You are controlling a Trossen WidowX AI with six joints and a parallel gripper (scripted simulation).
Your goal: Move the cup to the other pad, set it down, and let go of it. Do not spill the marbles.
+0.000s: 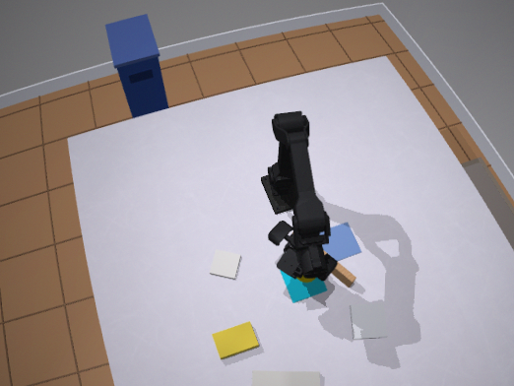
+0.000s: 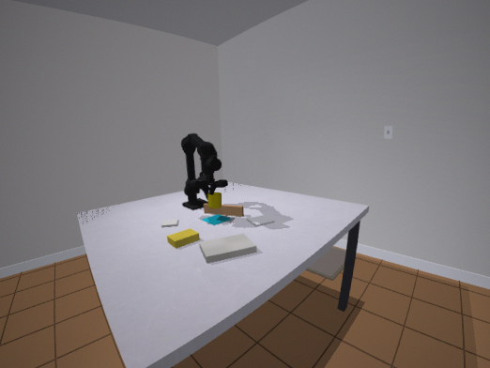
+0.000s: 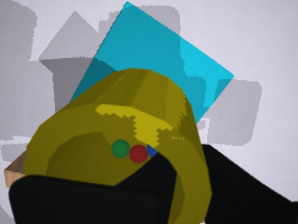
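The cyan pad lies 11 cm below my gripper tip, 2 cm to the left of it and 2 cm ahead of it. The rest, counted from my gripper tip: red marble (3 cm to the left, 2 cm below, 1 cm ahead); blue marble (2 cm to the left, 2 cm below); yellow cup (2 cm to the left, 2 cm ahead).
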